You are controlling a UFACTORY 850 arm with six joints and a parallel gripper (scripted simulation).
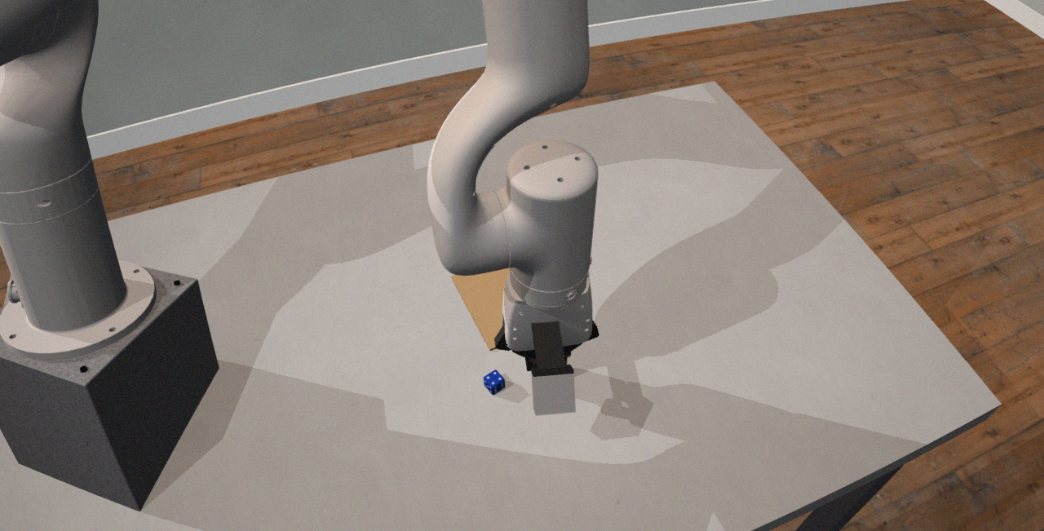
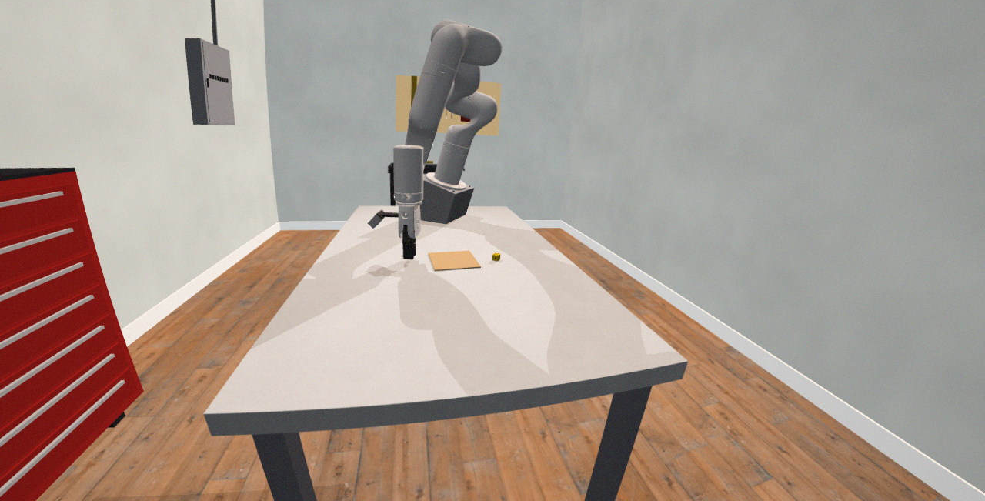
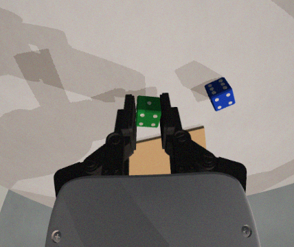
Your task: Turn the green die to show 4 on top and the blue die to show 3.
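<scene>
Right now the tan mat is 140 mm to the left of my hand, 30 mm below it and 10 mm behind it. The rest, counted from my hand: blue die (70 mm behind, 20 mm below); yellow die (270 mm to the left, 20 mm below, 20 mm behind); green die (10 mm below).
</scene>
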